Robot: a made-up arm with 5 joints.
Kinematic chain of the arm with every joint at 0, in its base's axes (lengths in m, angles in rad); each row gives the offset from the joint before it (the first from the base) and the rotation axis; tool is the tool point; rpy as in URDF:
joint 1: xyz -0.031 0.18 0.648 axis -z
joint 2: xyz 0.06 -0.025 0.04 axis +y
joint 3: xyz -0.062 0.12 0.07 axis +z
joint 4: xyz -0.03 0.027 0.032 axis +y
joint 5: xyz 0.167 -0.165 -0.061 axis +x
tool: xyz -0.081 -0.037 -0.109 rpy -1.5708 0 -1.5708
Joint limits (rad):
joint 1: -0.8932..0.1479
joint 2: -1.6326..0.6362
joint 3: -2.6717..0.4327
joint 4: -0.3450..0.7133
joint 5: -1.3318..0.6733
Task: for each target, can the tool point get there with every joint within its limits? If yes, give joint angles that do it. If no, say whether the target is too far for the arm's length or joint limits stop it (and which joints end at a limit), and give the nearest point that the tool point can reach.
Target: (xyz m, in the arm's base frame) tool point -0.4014 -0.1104 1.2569
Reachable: no: too far | nearest point -0.2119 0.1137 0.9350 | short by 0.436 m
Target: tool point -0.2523 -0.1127 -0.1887
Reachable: no: too far | nearest point -0.1343 0.1534 0.3891 | short by 0.647 m
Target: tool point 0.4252 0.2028 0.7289
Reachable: no: joint limits stop it (at a limit: joint 3, joint 4, joint 5) | nearest point 0.1894 0.1910 0.7040 | short by 0.237 m
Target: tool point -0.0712 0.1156 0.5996
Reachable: yes | joints -0.1472 -0.0449 -0.4982 0.1547 0.1470
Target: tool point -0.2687 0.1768 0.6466
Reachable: yes | joints -0.6538 0.1862 -1.5329 0.5928 0.0023
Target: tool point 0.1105 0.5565 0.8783
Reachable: no: joint limits stop it (at a limit: joint 1, joint 2, joint 3, joint 4, joint 5) | nearest point -0.0619 0.5076 0.7996 | short by 0.196 m
